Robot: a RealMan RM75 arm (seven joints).
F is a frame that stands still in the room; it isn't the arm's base.
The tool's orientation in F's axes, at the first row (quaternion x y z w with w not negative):
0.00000, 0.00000, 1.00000, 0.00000
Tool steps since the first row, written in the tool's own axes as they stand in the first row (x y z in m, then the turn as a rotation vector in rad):
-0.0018, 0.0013, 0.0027, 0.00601, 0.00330, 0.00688
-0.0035, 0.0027, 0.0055, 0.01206, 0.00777, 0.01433
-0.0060, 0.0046, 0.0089, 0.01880, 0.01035, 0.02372
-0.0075, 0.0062, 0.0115, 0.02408, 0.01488, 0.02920
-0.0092, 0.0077, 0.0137, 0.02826, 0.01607, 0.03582
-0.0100, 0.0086, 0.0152, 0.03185, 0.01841, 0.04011
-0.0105, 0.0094, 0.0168, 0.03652, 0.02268, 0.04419
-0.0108, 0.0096, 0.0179, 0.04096, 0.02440, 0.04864
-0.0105, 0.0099, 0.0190, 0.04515, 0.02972, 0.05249
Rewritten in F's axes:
0.0018, -0.0013, 0.0027, -0.00601, -0.00330, 0.00688
0.0035, -0.0027, 0.0055, -0.01206, -0.00777, 0.01433
0.0060, -0.0046, 0.0089, -0.01880, -0.01035, 0.02372
0.0075, -0.0062, 0.0115, -0.02408, -0.01488, 0.02920
0.0092, -0.0077, 0.0137, -0.02826, -0.01607, 0.03582
0.0100, -0.0086, 0.0152, -0.03185, -0.01841, 0.04011
0.0105, -0.0094, 0.0168, -0.03652, -0.02268, 0.04419
0.0108, -0.0096, 0.0179, -0.04096, -0.02440, 0.04864
0.0105, -0.0099, 0.0190, -0.04515, -0.02972, 0.05249

